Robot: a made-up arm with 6 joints.
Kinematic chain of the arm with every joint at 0, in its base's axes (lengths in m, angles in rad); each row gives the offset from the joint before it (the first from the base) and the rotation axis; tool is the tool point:
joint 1: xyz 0 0 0.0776 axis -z
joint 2: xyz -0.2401 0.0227 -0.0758 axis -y
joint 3: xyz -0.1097 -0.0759 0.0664 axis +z
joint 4: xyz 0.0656 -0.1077 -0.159 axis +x
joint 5: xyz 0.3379 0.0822 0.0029 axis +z
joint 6: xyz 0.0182 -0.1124 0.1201 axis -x
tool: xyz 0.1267 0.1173 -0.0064
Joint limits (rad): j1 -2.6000..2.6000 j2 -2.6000..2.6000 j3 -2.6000..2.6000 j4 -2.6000..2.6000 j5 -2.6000..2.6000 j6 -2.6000..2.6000
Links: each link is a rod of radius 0.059 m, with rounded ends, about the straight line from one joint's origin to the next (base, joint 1, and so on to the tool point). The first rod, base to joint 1, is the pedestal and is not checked.
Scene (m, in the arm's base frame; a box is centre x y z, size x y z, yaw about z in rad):
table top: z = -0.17
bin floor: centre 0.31 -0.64 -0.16 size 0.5 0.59 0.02 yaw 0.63
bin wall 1: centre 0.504 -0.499 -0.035 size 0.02 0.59 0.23 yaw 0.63
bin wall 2: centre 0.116 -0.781 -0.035 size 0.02 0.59 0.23 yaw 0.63
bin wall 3: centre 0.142 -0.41 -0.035 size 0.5 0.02 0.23 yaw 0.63
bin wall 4: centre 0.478 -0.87 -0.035 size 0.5 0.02 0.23 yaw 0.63
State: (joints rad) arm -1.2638 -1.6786 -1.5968 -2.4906 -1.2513 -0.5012
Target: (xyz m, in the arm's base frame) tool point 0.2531 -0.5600 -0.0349
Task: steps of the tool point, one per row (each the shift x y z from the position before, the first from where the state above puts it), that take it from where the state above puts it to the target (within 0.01 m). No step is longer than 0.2 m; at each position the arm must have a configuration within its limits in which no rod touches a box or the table.
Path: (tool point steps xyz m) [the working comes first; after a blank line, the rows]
Joints at the target: -1.1676 -1.6041 -1.3524 -2.3529 -1.3777 -0.5423
Straight joint move there: clear.

1: -0.0918 -0.0031 -0.1353

